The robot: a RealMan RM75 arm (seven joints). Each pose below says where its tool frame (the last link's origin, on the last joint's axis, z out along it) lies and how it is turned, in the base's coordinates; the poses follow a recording.
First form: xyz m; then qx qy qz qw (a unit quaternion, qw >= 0).
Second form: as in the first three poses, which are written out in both.
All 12 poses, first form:
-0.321, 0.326, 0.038, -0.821, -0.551, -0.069, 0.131
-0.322, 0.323, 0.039, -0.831, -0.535, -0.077, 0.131
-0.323, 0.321, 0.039, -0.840, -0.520, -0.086, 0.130
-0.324, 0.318, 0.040, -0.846, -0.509, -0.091, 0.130
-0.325, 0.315, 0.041, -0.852, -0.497, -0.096, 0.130
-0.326, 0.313, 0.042, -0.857, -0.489, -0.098, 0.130
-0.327, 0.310, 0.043, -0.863, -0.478, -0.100, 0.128
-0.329, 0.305, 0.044, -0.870, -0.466, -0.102, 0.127
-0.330, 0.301, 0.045, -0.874, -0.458, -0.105, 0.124
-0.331, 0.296, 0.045, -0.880, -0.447, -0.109, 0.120
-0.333, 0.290, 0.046, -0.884, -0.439, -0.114, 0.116
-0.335, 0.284, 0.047, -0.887, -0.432, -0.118, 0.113
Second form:
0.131, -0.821, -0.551, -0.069, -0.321, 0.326, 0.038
0.131, -0.831, -0.535, -0.077, -0.322, 0.323, 0.039
0.130, -0.840, -0.520, -0.086, -0.323, 0.321, 0.039
0.130, -0.846, -0.509, -0.091, -0.324, 0.318, 0.040
0.130, -0.852, -0.497, -0.096, -0.325, 0.315, 0.041
0.130, -0.857, -0.489, -0.098, -0.326, 0.313, 0.042
0.128, -0.863, -0.478, -0.100, -0.327, 0.310, 0.043
0.127, -0.870, -0.466, -0.102, -0.329, 0.305, 0.044
0.124, -0.874, -0.458, -0.105, -0.330, 0.301, 0.045
0.120, -0.880, -0.447, -0.109, -0.331, 0.296, 0.045
0.116, -0.884, -0.439, -0.114, -0.333, 0.290, 0.046
0.113, -0.887, -0.432, -0.118, -0.335, 0.284, 0.047

